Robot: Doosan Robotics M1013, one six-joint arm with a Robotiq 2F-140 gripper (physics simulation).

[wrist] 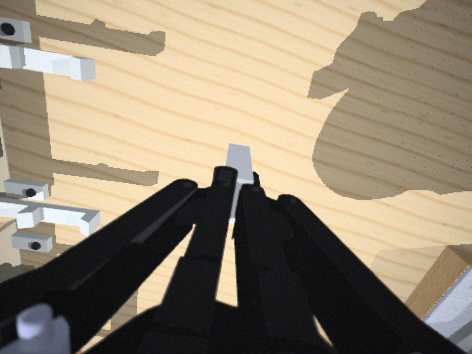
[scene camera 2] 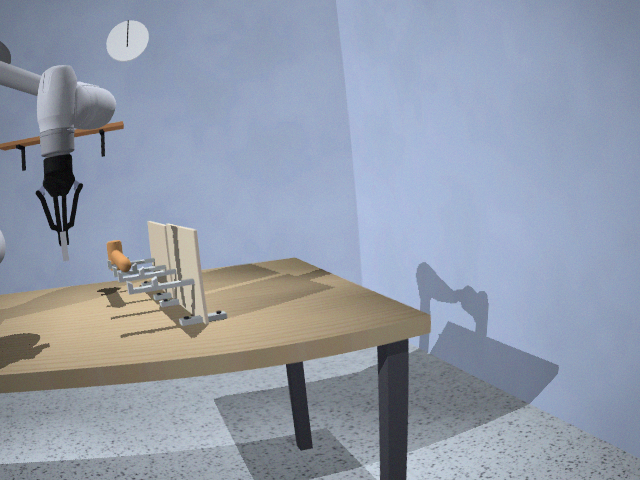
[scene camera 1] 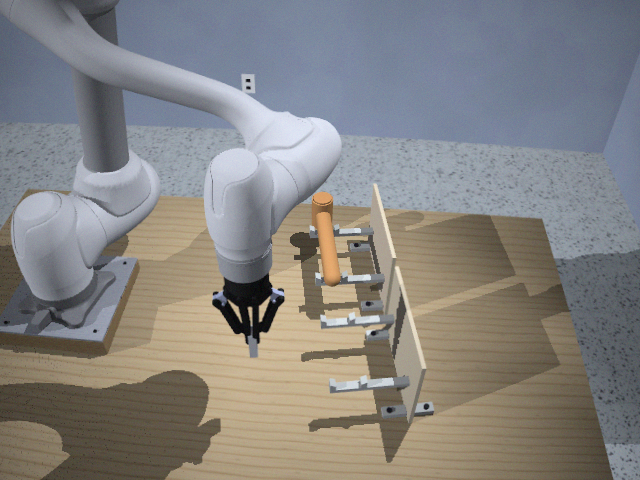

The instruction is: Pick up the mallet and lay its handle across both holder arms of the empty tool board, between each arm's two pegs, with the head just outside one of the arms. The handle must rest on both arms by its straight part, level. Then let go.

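Frame: origin at the arm's base, x ahead, y left, z up, level; metres.
Seen in the pictures: gripper, fingertip midpoint: (wrist: pixel 236 161) (scene camera 2: pixel 66 260) (scene camera 1: pixel 254 351); arm's base, link origin: (scene camera 1: pixel 68 294).
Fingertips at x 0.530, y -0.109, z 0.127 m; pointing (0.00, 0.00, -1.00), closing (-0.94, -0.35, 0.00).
Note:
Pixels of each thing's top centre, then the offset from my fingertips to it.
- orange mallet, top centre: (scene camera 1: pixel 327 227) (scene camera 2: pixel 117 244) dx +0.039, dy +0.404, dz -0.022 m
- head, top centre: (scene camera 1: pixel 322 198) (scene camera 2: pixel 113 242) dx -0.002, dy +0.512, dz -0.026 m
The orange mallet (scene camera 1: pixel 327 253) (scene camera 2: pixel 120 259) lies across both arms of the far tool board (scene camera 1: pixel 383 232) (scene camera 2: pixel 157 242). Its handle passes between each arm's two pegs and looks level; its rounded end is at the nearer arm (scene camera 1: pixel 361 279). The head (scene camera 1: pixel 322 206) (scene camera 2: pixel 113 250) is just outside the farther arm (scene camera 1: pixel 356 231). The mallet does not show in the wrist view. My gripper (scene camera 1: pixel 252 347) (scene camera 2: pixel 64 246) (wrist: pixel 236 161) is shut and empty, above the table, apart from the mallet, to its left and nearer in scene camera 1.
The near tool board (scene camera 1: pixel 412 346) (scene camera 2: pixel 189 271) has two bare arms, a farther one (scene camera 1: pixel 338 321) (wrist: pixel 60 213) and a nearer one (scene camera 1: pixel 346 384) (wrist: pixel 60 65), reaching toward my gripper's side. The robot's base plate (scene camera 1: pixel 121 279) is at the left of the wooden table (scene camera 1: pixel 248 423) (scene camera 2: pixel 289 346).

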